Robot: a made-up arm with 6 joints. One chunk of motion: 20 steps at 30 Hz.
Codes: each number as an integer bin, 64 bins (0 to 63) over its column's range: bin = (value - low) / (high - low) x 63, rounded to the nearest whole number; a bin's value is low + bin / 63 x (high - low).
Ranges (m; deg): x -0.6..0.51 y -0.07..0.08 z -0.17..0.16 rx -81..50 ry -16..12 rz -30..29
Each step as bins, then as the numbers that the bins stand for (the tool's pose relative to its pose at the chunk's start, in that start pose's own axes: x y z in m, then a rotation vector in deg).
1 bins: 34 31 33 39 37 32
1 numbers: -0.0010 0.0038 0.0029 0.10 0.44 -0.03
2 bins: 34 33 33 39 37 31
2 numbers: -0.0010 0.0086 0.0029 0.10 0.44 -0.97
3 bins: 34 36 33 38 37 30
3 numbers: -0.0010 0.0157 0.0029 -1.98 0.44 -1.90
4 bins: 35 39 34 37 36 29
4 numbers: 0.0167 0.0229 0.0081 -4.06 0.00 -2.84
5 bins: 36 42 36 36 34 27
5 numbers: 0.0343 0.0300 0.0186 -6.14 -0.89 -4.71
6 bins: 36 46 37 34 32 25
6 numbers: 0.0343 0.0395 0.0238 -10.30 -1.78 -6.59
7 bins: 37 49 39 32 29 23
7 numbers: 0.0519 0.0467 0.0343 -14.46 -3.11 -8.46
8 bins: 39 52 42 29 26 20
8 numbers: 0.0871 0.0538 0.0500 -20.70 -4.44 -11.27
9 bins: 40 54 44 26 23 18
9 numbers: 0.1048 0.0586 0.0605 -26.94 -5.78 -13.14
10 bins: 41 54 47 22 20 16
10 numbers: 0.1224 0.0586 0.0762 -35.25 -7.11 -15.02
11 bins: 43 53 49 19 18 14
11 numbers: 0.1576 0.0562 0.0867 -41.49 -8.00 -16.89
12 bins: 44 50 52 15 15 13
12 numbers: 0.1752 0.0490 0.1024 -49.81 -9.33 -17.83
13 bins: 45 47 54 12 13 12
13 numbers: 0.1929 0.0419 0.1129 -56.05 -10.22 -18.76
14 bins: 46 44 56 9 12 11
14 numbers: 0.2105 0.0348 0.1233 -62.29 -10.67 -19.70
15 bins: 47 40 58 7 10 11
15 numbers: 0.2281 0.0252 0.1338 -66.44 -11.56 -19.70
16 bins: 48 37 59 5 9 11
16 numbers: 0.2457 0.0181 0.1390 -70.60 -12.00 -19.70
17 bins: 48 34 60 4 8 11
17 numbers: 0.2457 0.0110 0.1443 -72.68 -12.44 -19.70
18 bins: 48 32 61 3 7 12
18 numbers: 0.2457 0.0062 0.1495 -74.76 -12.89 -18.76
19 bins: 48 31 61 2 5 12
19 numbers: 0.2457 0.0038 0.1495 -76.84 -13.78 -18.76
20 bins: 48 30 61 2 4 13
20 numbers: 0.2457 0.0014 0.1495 -76.84 -14.22 -17.83
